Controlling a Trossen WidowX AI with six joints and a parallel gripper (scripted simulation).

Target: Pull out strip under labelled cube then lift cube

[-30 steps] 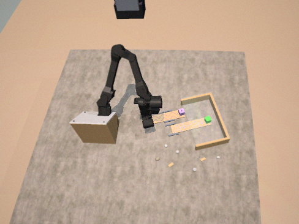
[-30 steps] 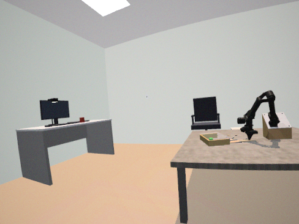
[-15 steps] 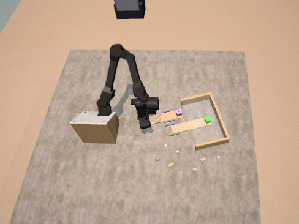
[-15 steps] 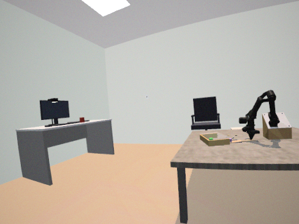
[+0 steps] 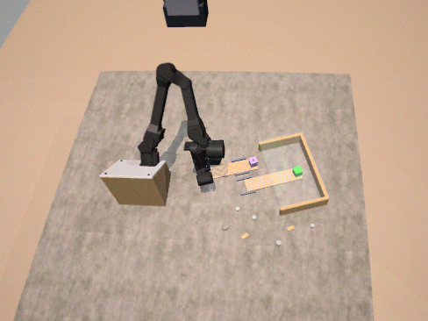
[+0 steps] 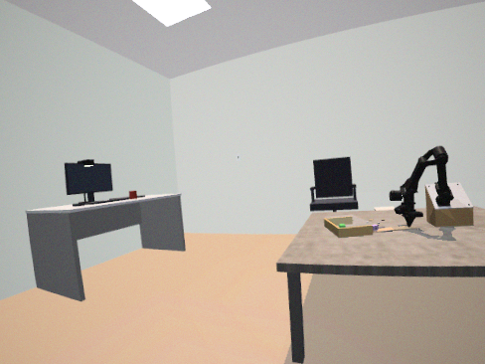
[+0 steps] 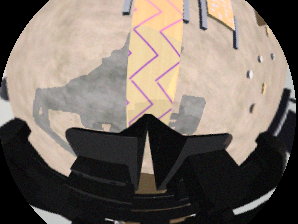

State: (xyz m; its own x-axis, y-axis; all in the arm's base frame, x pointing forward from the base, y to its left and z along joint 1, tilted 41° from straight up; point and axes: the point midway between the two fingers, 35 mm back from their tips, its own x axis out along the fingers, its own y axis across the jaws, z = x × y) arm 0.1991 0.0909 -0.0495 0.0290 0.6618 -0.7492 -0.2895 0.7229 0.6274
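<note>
Right now my gripper tip is 20 cm short of the purple cube, 6 cm to the right of it and 2 cm below it.
</note>
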